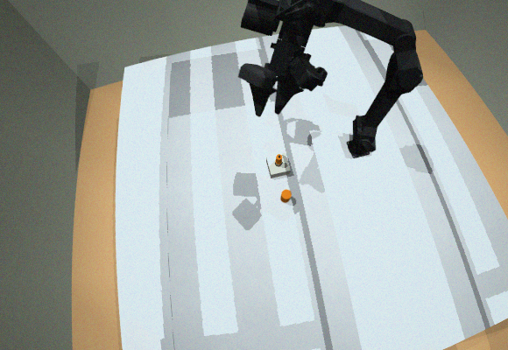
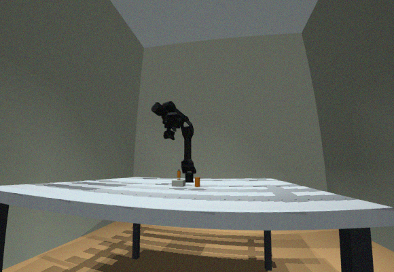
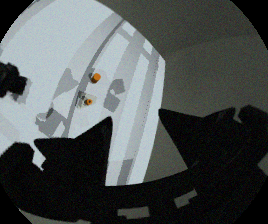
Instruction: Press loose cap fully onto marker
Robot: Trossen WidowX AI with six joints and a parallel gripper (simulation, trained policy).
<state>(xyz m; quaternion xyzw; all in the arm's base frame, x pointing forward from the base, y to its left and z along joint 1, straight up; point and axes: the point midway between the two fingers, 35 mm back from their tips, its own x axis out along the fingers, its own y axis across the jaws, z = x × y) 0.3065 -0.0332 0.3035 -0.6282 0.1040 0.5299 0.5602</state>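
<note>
The orange-yellow cap lies 25 cm below my gripper tip, 13 cm to the left of it and 3 cm behind it. Round my gripper tip: orange marker (21 cm below, 3 cm behind, 2 cm to the left); then holder block (26 cm below, 3 cm behind, 2 cm to the left).
</note>
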